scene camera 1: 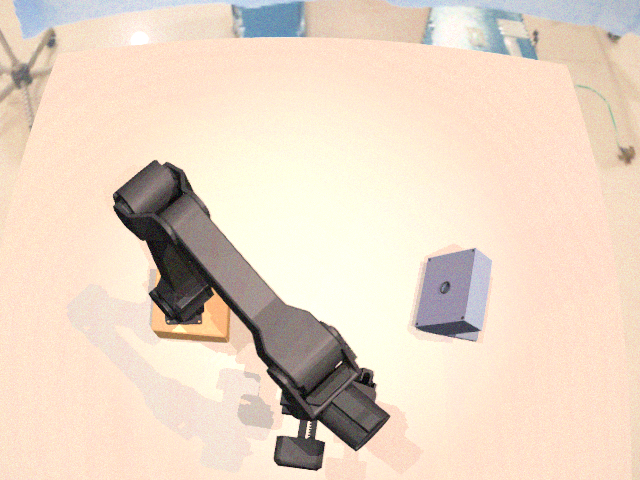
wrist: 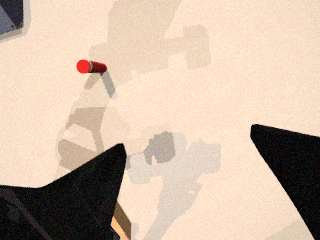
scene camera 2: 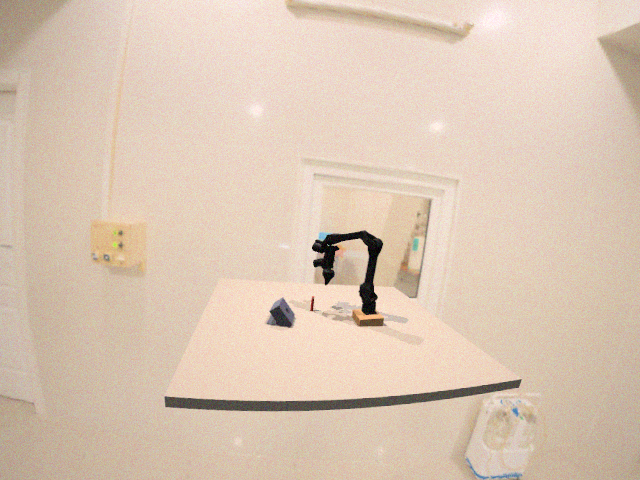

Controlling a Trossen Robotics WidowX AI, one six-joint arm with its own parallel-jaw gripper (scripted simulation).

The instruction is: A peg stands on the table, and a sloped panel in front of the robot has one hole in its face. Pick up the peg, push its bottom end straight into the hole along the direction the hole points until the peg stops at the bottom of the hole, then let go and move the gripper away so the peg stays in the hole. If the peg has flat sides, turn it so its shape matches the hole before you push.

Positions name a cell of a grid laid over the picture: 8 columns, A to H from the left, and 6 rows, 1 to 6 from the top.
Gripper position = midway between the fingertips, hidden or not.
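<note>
Scene camera 1 shows my gripper (scene camera 1: D6), open and holding nothing, together with a blue-grey sloped panel (scene camera 1: F4). The wrist view also shows the gripper (wrist: E4).
</note>
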